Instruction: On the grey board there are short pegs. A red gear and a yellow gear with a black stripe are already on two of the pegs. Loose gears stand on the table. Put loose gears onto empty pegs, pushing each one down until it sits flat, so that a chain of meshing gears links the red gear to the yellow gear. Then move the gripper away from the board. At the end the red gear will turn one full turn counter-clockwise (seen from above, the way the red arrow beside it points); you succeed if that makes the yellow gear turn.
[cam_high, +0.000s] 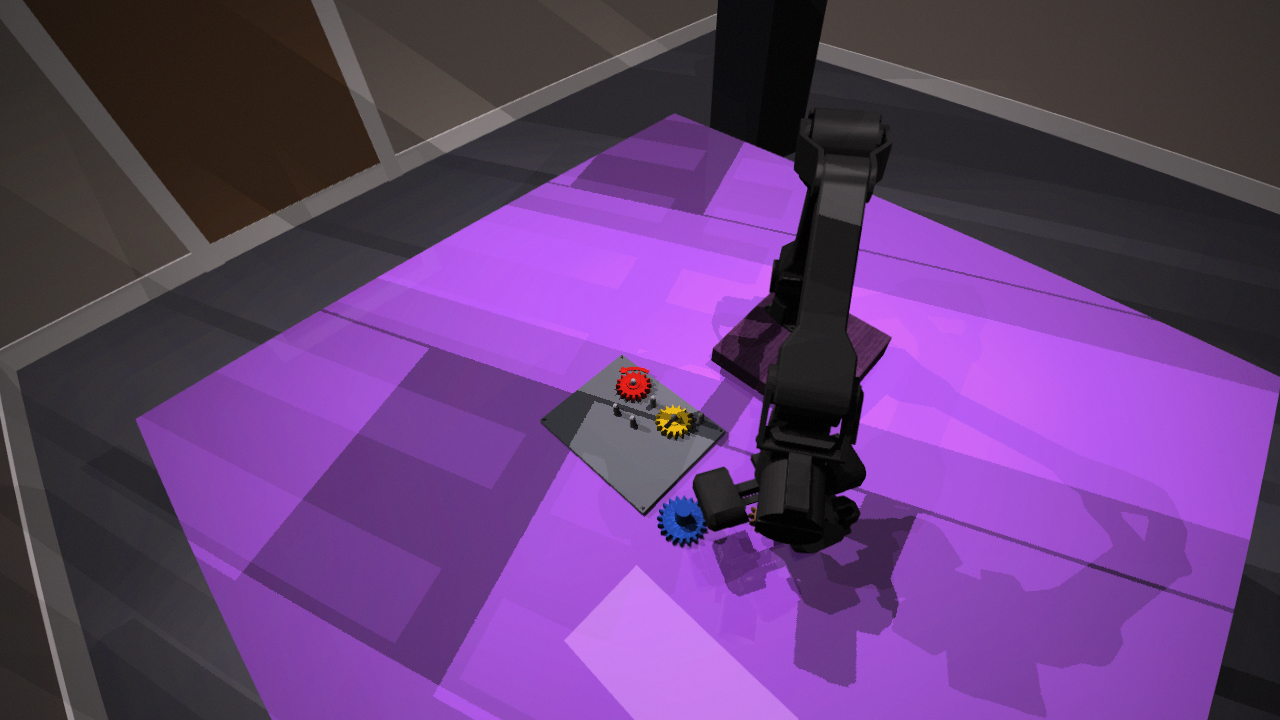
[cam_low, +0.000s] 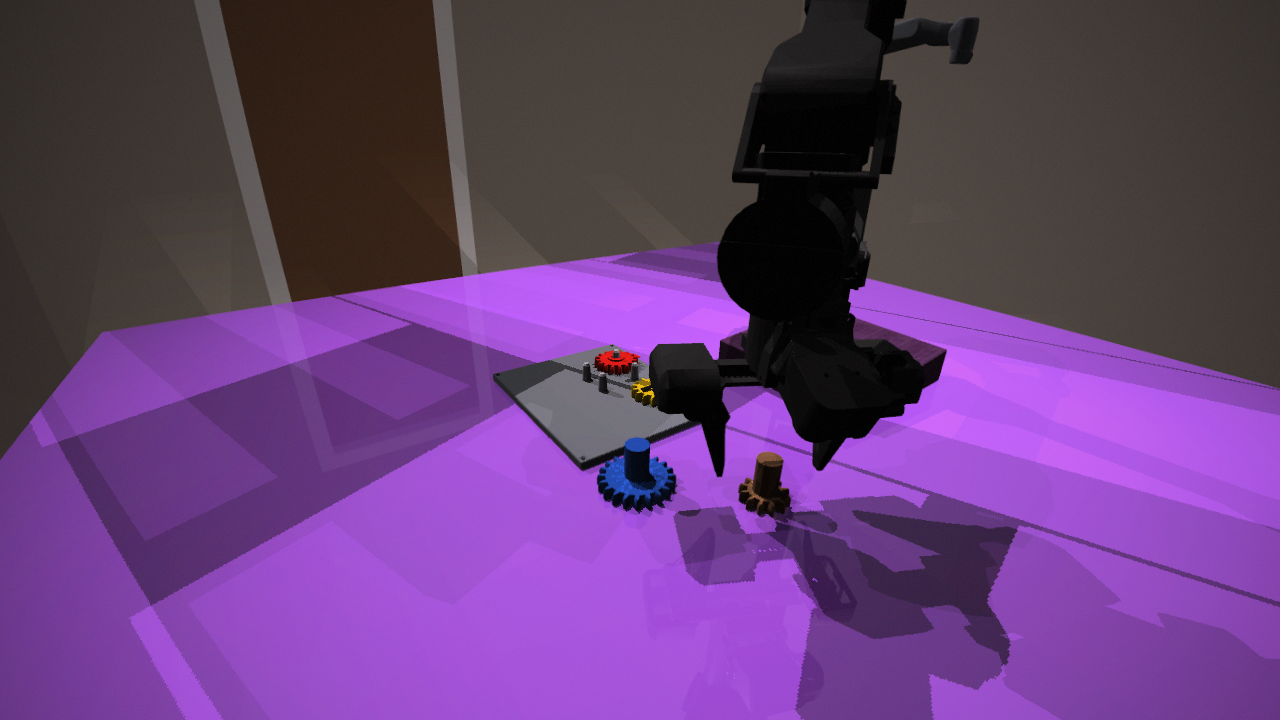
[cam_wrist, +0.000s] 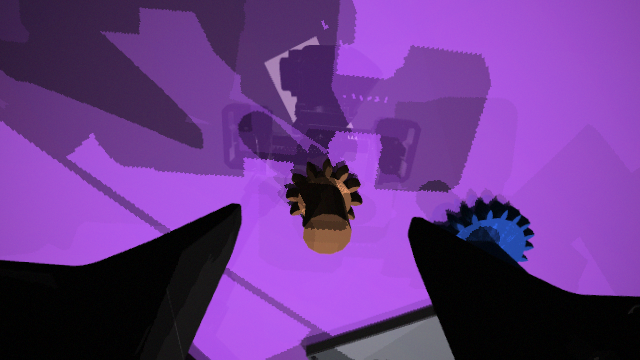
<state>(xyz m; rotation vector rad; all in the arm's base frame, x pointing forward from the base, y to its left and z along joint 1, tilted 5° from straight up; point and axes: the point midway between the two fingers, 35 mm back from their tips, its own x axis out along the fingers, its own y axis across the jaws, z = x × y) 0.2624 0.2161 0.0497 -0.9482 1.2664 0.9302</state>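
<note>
My gripper tip is now 18 cm to the left of the yellow gear and 1 cm above it. From my gripper tip the other things lie so: grey board (5 cm ahead, 22 cm to the right, 2 cm below); blue gear (8 cm ahead, 6 cm to the right, 1 cm below); small brown gear (1 cm below).
</note>
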